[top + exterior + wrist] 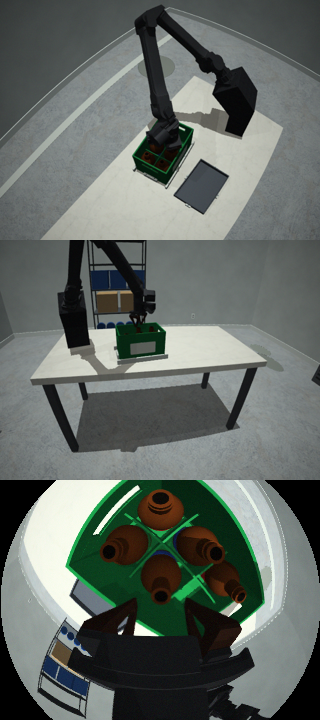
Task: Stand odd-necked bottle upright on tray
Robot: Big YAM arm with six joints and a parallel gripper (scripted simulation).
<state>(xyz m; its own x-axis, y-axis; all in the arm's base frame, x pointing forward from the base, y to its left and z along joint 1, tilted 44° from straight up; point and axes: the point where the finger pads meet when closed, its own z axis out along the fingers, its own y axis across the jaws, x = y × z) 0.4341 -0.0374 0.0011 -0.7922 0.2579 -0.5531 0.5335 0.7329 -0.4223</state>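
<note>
The crate lies 10 cm below my hand and 4 cm to the right of it. Also, from my hand: tray 22 cm to the left, 17 cm below, 1 cm ahead.
</note>
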